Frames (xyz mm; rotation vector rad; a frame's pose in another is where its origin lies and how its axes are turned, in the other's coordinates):
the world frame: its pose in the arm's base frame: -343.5 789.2 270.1 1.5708 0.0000 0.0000
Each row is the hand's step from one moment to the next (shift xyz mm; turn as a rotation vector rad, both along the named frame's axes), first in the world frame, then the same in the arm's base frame.
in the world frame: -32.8 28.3 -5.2 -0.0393 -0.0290 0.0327
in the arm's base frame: -32.8 5.2 28.3 -0.0393 -0.0327 -0.0290
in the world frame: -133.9 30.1 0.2 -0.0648 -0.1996 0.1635
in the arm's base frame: -133.9 -0.2 30.1 -0.0648 -0.1635 -0.1996
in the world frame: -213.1 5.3 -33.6 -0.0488 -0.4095 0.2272
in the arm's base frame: -213.1 33.6 5.3 -0.0488 -0.2272 -0.4095
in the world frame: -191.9 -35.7 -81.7 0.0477 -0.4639 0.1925
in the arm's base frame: -191.9 81.7 -35.7 0.0477 -0.1925 -0.4639
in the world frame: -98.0 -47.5 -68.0 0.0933 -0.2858 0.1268
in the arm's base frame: -98.0 68.0 -47.5 0.0933 -0.1268 -0.2858
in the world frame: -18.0 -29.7 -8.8 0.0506 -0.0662 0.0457
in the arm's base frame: -18.0 8.8 -29.7 0.0506 -0.0457 -0.0662
